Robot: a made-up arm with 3 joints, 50 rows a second.
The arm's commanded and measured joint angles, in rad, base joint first. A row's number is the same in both.
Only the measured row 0 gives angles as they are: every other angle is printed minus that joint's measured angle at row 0.
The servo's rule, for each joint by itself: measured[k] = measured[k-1] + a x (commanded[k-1-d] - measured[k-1]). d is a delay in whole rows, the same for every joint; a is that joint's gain. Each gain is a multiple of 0.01, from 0.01 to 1. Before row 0 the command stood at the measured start. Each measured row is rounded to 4 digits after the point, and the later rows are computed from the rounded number. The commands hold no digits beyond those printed.
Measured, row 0:
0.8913, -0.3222, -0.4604
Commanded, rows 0 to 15:
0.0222, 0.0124, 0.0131
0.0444, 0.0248, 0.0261
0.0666, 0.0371, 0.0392
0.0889, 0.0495, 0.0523
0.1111, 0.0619, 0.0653
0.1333, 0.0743, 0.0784
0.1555, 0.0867, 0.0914
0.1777, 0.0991, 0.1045
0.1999, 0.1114, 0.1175
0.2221, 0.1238, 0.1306
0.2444, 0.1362, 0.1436
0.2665, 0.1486, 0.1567
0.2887, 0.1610, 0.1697
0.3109, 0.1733, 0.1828
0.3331, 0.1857, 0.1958
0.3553, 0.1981, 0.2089
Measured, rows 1 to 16:
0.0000, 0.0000, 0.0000
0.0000, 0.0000, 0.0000
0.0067, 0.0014, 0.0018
0.0180, 0.0040, 0.0052
0.0326, 0.0076, 0.0100
0.0495, 0.0122, 0.0159
0.0680, 0.0177, 0.0228
0.0876, 0.0239, 0.0306
0.1080, 0.0308, 0.0391
0.1289, 0.0383, 0.0483
0.1502, 0.0463, 0.0580
0.1718, 0.0548, 0.0682
0.1936, 0.0638, 0.0788
0.2155, 0.0731, 0.0897
0.2375, 0.0828, 0.1009
0.2595, 0.0928, 0.1124
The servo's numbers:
d 2
a 0.30 0.11 0.14

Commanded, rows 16 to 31:
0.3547, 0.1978, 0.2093
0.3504, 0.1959, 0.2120
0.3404, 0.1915, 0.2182
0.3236, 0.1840, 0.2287
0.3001, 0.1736, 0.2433
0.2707, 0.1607, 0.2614
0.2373, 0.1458, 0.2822
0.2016, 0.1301, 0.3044
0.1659, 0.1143, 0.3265
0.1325, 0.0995, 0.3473
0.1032, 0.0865, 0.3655
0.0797, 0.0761, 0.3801
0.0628, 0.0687, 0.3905
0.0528, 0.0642, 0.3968
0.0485, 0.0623, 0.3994
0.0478, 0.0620, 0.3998
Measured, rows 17 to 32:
0.2816, 0.1030, 0.1241
0.3037, 0.1135, 0.1360
0.3190, 0.1228, 0.1463
0.3284, 0.1308, 0.1555
0.3320, 0.1375, 0.1643
0.3295, 0.1426, 0.1733
0.3207, 0.1460, 0.1831
0.3057, 0.1476, 0.1941
0.2852, 0.1474, 0.2064
0.2601, 0.1455, 0.2201
0.2318, 0.1421, 0.2350
0.2020, 0.1374, 0.2507
0.1724, 0.1318, 0.2668
0.1446, 0.1257, 0.2827
0.1201, 0.1194, 0.2978
0.0999, 0.1133, 0.3117

